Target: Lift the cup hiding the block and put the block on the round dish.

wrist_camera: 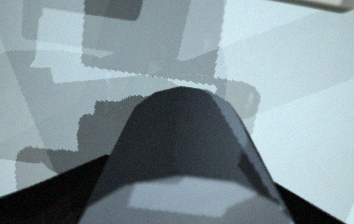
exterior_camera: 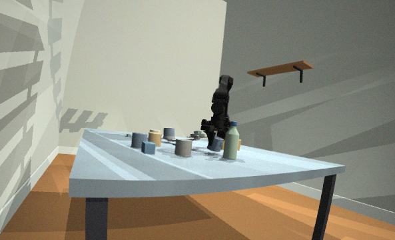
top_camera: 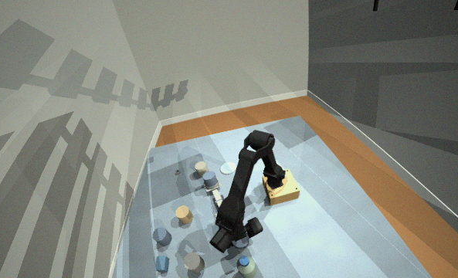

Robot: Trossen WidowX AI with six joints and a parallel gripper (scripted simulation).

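My gripper tip is now 12 cm to the left of the green block, 5 cm below it and 3 cm short of it. The rest, counted from my gripper tip: grey cylinder: 23 cm ahead, 2 cm to the left; then balance beam: 24 cm to the right, 4 cm ahead; then bottle: 12 cm to the left, 7 cm above, 1 cm ahead.
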